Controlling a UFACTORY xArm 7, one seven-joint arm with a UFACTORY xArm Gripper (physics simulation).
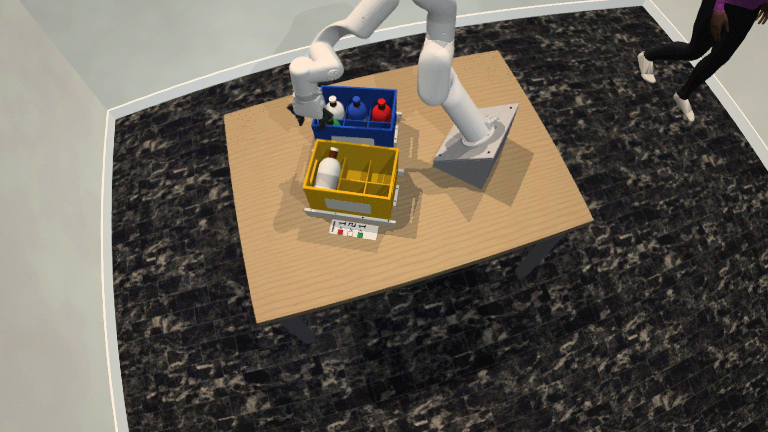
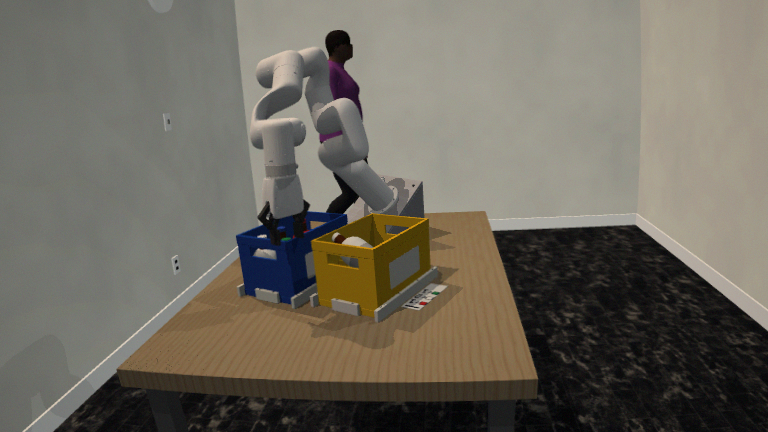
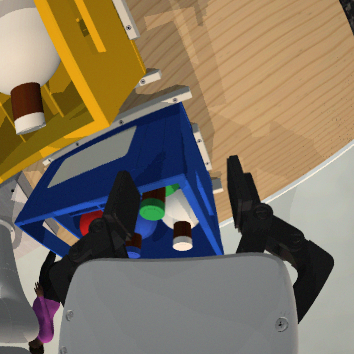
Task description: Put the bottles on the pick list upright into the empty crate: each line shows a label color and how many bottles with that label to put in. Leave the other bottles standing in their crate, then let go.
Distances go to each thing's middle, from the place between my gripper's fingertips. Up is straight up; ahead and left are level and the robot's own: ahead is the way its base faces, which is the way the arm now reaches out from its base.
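My hand: 90 mm above the green bottle [image 3: 152, 204], 60 mm past it, 20 mm to the left of it.
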